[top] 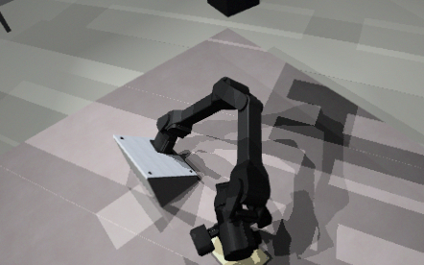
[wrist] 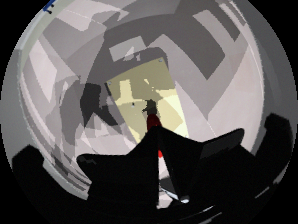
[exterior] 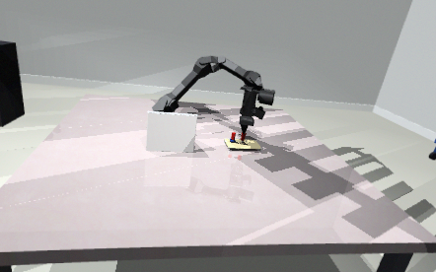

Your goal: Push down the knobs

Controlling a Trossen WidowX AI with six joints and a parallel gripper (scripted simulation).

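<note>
The red knob lies 10 mm below my gripper tip.
</note>
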